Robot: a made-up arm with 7 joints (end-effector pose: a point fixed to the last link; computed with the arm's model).
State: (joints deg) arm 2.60 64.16 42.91 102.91 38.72 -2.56 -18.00
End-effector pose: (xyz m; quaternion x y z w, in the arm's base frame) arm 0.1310 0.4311 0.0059 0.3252 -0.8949 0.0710 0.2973
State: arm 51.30 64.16 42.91 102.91 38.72 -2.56 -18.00
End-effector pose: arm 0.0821 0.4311 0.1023 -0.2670 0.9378 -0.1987 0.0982
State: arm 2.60 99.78 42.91 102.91 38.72 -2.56 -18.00
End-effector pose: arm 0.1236 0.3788 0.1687 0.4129 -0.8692 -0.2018 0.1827
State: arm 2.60 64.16 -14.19 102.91 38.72 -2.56 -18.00
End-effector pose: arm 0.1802 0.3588 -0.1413 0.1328 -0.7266 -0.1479 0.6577
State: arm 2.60 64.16 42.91 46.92 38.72 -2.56 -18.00
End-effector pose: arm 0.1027 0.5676 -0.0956 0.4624 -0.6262 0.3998 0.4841
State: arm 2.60 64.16 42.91 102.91 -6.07 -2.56 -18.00
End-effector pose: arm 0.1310 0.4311 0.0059 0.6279 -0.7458 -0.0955 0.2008
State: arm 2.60 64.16 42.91 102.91 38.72 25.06 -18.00
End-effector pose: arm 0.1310 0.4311 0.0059 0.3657 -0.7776 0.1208 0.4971
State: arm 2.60 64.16 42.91 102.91 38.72 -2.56 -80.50
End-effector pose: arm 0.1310 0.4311 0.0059 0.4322 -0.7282 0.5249 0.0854
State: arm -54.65 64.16 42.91 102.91 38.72 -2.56 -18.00
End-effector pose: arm 0.0758 0.4311 -0.1070 0.3195 -0.6431 -0.0935 0.6896
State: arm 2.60 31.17 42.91 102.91 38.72 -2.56 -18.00
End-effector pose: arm 0.1379 0.3859 -0.1464 0.2160 -0.8421 0.3180 0.3782
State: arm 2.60 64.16 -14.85 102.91 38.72 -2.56 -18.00
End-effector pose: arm 0.1798 0.3580 -0.1431 0.1303 -0.7235 -0.1503 0.6611
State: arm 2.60 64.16 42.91 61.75 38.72 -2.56 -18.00
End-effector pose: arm 0.1214 0.5412 -0.0610 0.4357 -0.7150 0.3189 0.4442
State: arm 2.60 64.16 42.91 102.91 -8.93 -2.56 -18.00
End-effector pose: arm 0.1310 0.4311 0.0059 0.6444 -0.7322 -0.1059 0.1934
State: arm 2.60 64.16 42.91 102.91 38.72 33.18 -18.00
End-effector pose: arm 0.1310 0.4311 0.0059 0.3737 -0.7341 0.1343 0.5508
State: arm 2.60 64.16 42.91 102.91 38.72 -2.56 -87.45
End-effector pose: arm 0.1310 0.4311 0.0059 0.4366 -0.6951 0.5681 0.0590
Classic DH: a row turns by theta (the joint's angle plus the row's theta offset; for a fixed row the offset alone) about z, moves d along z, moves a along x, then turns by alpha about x. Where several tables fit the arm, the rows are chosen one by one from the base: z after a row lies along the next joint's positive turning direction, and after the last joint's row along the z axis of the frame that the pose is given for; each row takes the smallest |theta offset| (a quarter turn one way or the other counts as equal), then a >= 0, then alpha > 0; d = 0 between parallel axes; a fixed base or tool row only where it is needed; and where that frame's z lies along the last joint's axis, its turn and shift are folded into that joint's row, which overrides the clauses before.
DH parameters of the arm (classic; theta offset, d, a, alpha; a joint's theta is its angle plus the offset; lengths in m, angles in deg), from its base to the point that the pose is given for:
base (fixed): 0 0 0 90
joint 1: 90 -0.1512 0 90
joint 2: 90 0 0 90
joint 3: 90 -0.293 0 90
joint 4: 0 0 0 -90
joint 5: 0 -0.1837 0 -90
joint 6: -90 0 0 90
joint 7: 90 0 0 90
tool (fixed): -90 0 0 0

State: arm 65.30 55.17 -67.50 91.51 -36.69 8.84 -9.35
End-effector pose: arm 0.3054 0.2908 -0.0631 0.5288 -0.5854 -0.5807 0.2010
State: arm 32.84 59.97 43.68 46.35 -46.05 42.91 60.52
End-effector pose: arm 0.1516 0.5606 -0.0576 0.2195 -0.3044 0.1774 0.9098
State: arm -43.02 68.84 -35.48 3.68 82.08 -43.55 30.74
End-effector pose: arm -0.1146 0.5929 -0.1369 0.3532 -0.2031 -0.1696 0.8974
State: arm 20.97 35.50 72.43 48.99 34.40 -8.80 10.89
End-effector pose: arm 0.1321 0.4989 -0.2277 0.2011 -0.7524 0.5354 0.3269
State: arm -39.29 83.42 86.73 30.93 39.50 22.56 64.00
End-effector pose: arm 0.0308 0.6096 0.0291 0.0483 -0.6607 0.0828 0.7445
